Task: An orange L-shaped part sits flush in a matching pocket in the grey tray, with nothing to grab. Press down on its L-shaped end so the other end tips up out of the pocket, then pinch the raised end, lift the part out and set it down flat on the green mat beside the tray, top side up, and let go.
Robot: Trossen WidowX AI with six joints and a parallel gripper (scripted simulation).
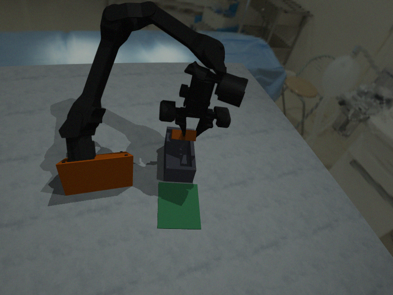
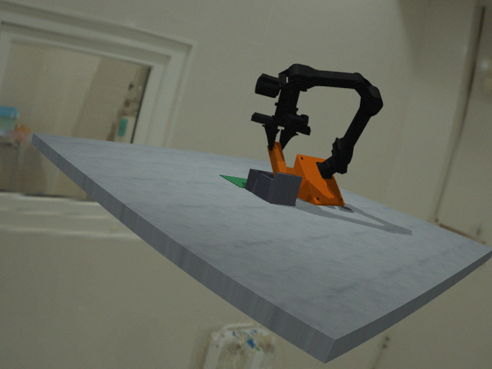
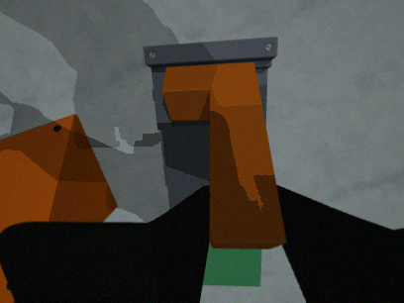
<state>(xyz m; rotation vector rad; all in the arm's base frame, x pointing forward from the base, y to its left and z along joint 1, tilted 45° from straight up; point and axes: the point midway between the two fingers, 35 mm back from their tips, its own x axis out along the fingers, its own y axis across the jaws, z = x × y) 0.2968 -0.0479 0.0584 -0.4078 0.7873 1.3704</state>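
Now: gripper tip 5 cm past the green mat, 14 cm to the left of it and 15 cm above it. From my gripper tip the other things lie so: orange l-shaped part 1 cm behind, 4 cm to the left, 3 cm below.
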